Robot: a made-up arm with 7 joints.
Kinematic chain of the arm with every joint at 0, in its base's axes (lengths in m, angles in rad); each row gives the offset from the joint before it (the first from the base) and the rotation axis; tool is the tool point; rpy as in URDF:
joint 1: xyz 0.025 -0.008 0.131 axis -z
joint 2: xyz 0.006 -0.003 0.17 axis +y
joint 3: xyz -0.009 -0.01 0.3 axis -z
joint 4: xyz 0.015 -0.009 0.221 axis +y
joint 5: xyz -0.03 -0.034 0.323 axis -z
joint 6: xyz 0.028 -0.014 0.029 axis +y
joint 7: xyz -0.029 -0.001 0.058 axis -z
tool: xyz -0.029 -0.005 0.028 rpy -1.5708 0 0
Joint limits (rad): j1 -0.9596..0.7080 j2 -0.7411..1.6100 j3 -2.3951..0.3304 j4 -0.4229..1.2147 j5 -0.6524..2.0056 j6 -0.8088..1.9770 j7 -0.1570..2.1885
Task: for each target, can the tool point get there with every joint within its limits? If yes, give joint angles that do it. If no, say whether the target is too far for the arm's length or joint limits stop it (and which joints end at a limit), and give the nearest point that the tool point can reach.
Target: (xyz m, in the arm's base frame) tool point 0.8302 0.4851 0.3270
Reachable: yes | joints -0.6634 1.3518 0.1210 0.2884 0.2474 1.2977 0.5204
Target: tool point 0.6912 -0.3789 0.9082
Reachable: yes | joints 0.4380 0.8755 -0.6403 0.0849 0.5419 0.1184 0.0780
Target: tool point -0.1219 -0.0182 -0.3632
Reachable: no: joint limits stop it (at a limit: joint 1, joint 2, joint 4, joint 6, joint 7) | nearest point 0.2879 0.4737 -0.1051 | short by 0.690 m
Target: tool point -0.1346 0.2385 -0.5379
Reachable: no: joint limits stop it (at a limit: joint 1, joint 2, joint 4) | nearest point 0.2479 0.5242 -0.1138 | short by 0.639 m
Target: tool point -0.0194 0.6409 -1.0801
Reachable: no: too far | nearest point 0.2860 0.5737 -0.1467 | short by 0.984 m
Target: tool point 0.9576 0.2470 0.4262
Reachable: yes | joints -0.2993 1.3544 -0.2513 0.2389 0.4636 0.2197 0.6635
